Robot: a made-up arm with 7 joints.
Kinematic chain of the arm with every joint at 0, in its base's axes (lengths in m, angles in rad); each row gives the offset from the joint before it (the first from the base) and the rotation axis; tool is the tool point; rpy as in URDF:
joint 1: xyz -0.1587 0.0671 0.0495 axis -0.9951 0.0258 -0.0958
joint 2: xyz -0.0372 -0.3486 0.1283 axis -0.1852 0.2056 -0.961
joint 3: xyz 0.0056 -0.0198 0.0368 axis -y
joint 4: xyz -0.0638 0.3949 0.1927 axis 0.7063 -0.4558 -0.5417
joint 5: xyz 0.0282 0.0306 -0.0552 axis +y
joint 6: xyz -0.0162 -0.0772 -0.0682 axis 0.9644 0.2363 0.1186
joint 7: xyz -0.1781 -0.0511 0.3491 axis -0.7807 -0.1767 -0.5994
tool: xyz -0.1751 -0.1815 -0.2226 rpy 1.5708 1.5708 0
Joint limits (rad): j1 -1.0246..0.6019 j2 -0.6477..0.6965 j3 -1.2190..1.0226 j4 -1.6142..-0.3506 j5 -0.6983..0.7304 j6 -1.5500..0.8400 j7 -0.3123..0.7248
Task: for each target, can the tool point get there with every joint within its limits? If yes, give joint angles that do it. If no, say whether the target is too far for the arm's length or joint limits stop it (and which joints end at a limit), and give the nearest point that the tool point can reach.
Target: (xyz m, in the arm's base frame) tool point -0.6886 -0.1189 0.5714
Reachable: yes | joints -0.4802 0.0908 0.6215 -1.2126 0.2614 -0.7340 0.6153
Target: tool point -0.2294 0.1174 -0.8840
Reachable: no: joint limits stop it (at a limit: joint 1, joint 2, joint 3, joint 4, joint 5, joint 7) | nearest point -0.3500 -0.0741 -0.4918 | short by 0.453 m
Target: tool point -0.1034 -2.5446 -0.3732
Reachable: no: too far | nearest point -0.3354 -0.8394 -0.0252 | short by 1.756 m
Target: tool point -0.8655 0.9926 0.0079
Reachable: no: joint limits stop it (at a limit: joint 1, joint 4, joint 5, joint 7) | nearest point -0.6307 0.5949 0.1417 | short by 0.481 m
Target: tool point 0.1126 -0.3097 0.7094
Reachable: yes | joints -0.5442 0.1185 -0.3955 -1.2067 0.5003 -0.0891 0.5073
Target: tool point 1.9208 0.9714 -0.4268
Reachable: no: too far | nearest point 0.5429 0.2777 0.1901 | short by 1.661 m
